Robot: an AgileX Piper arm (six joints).
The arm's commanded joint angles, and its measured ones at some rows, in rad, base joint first. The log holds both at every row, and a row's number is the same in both.
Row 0, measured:
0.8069 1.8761 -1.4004 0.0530 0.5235 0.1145
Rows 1 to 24, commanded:
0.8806 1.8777 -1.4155 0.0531 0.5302 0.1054
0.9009 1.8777 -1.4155 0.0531 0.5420 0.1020
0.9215 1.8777 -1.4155 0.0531 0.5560 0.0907
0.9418 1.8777 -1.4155 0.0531 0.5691 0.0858
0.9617 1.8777 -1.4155 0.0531 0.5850 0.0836
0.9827 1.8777 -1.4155 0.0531 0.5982 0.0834
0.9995 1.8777 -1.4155 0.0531 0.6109 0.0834
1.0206 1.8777 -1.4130 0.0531 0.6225 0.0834
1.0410 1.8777 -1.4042 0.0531 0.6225 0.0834
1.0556 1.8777 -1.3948 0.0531 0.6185 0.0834
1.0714 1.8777 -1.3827 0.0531 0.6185 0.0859
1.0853 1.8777 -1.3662 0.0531 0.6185 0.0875
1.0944 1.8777 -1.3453 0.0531 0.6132 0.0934
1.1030 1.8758 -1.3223 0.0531 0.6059 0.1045
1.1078 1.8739 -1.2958 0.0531 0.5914 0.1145
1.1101 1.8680 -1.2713 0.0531 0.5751 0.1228
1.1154 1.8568 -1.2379 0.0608 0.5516 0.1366
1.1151 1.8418 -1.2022 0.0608 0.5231 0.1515
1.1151 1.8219 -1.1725 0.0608 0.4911 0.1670
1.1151 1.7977 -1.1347 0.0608 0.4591 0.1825
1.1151 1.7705 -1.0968 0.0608 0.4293 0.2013
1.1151 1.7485 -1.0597 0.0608 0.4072 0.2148
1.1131 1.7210 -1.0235 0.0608 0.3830 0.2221
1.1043 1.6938 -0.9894 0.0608 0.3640 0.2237
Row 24, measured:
1.1148 1.7944 -1.1027 0.0571 0.4651 0.1873
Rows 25 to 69, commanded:
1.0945 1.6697 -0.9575 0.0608 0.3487 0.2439
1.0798 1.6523 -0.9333 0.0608 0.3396 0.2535
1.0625 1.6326 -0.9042 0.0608 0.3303 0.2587
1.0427 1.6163 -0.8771 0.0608 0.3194 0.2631
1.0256 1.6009 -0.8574 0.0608 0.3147 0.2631
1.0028 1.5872 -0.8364 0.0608 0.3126 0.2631
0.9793 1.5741 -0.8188 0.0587 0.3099 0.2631
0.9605 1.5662 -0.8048 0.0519 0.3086 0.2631
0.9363 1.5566 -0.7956 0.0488 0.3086 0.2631
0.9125 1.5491 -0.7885 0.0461 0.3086 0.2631
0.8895 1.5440 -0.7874 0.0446 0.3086 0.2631
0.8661 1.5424 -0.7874 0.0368 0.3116 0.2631
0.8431 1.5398 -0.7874 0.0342 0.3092 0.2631
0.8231 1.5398 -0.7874 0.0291 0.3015 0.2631
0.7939 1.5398 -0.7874 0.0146 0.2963 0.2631
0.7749 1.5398 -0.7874 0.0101 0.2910 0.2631
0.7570 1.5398 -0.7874 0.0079 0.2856 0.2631
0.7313 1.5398 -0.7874 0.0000 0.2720 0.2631
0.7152 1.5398 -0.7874 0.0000 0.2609 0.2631
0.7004 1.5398 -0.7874 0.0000 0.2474 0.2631
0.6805 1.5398 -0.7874 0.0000 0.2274 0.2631
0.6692 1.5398 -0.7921 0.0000 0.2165 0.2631
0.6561 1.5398 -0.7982 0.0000 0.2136 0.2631
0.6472 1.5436 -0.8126 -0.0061 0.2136 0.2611
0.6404 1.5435 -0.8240 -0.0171 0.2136 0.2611
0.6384 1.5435 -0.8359 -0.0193 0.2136 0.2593
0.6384 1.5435 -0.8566 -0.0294 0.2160 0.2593
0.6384 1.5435 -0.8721 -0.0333 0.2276 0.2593
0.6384 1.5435 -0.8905 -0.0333 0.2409 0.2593
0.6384 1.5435 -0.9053 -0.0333 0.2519 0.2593
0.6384 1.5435 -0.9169 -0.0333 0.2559 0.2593
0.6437 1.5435 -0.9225 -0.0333 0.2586 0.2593
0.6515 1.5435 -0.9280 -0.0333 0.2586 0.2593
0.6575 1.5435 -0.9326 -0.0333 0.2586 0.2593
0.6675 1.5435 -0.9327 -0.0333 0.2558 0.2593
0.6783 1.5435 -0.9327 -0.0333 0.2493 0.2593
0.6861 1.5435 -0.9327 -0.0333 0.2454 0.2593
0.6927 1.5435 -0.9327 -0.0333 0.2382 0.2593
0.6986 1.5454 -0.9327 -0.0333 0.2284 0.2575
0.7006 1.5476 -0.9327 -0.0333 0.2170 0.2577
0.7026 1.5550 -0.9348 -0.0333 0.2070 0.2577
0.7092 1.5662 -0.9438 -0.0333 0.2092 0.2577
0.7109 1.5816 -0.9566 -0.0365 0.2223 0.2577
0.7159 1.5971 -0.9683 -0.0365 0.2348 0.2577
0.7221 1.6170 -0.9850 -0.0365 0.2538 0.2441
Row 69, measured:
0.7054 1.5658 -0.9393 -0.0214 0.2300 0.2611
